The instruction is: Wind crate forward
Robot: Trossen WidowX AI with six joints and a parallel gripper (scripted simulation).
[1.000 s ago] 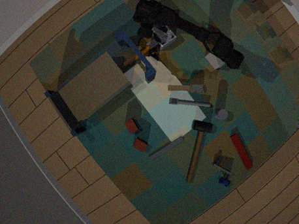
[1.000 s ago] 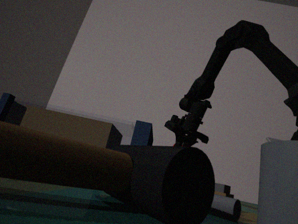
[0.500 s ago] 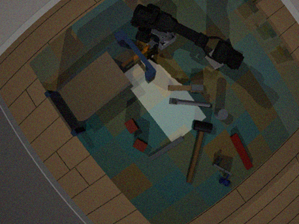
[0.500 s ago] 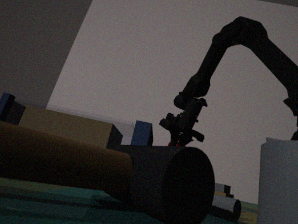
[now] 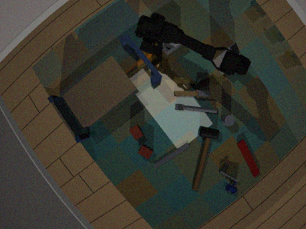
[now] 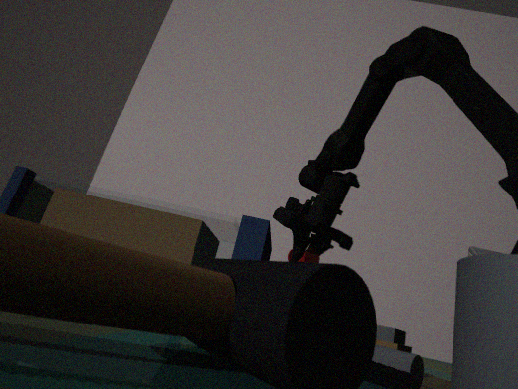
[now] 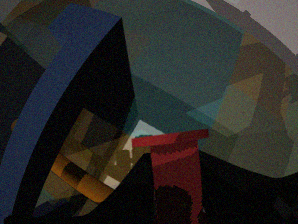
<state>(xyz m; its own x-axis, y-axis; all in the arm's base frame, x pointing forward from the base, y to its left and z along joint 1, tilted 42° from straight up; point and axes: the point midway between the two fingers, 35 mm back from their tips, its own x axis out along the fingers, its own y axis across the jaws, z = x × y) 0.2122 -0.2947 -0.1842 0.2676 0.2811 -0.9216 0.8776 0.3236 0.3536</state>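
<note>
Now: the red-knobbed crank 30 mm behind my gripper tip, 40 mm to the left of it and 30 mm below it. Round my gripper tip: grey winch (90 mm behind, 80 mm to the left, 100 mm below); red knob (10 mm behind, 10 mm to the left); blue steel frame (80 mm ahead, 70 mm to the left, 30 mm below).
</note>
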